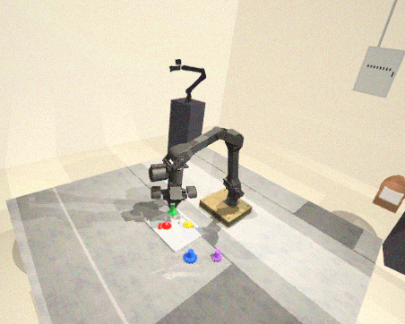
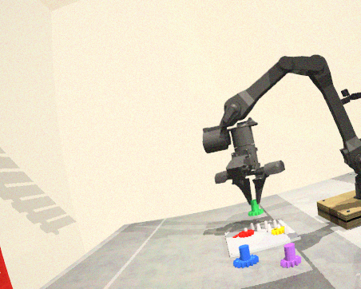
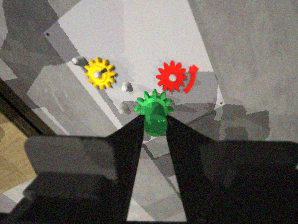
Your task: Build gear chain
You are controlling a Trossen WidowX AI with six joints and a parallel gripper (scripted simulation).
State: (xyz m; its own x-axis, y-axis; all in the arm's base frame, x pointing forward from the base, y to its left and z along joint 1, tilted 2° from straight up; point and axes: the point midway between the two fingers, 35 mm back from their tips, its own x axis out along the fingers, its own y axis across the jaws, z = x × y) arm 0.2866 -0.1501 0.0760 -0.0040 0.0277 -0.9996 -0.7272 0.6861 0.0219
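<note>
Right now my gripper tip is 7 cm above the red gear and 4 cm short of it. The rest, counted from my gripper tip: red arrow: 8 cm below, 6 cm ahead, 2 cm to the right; yellow gear: 7 cm to the left, 7 cm below, 3 cm behind; green gear: 1 cm below.
</note>
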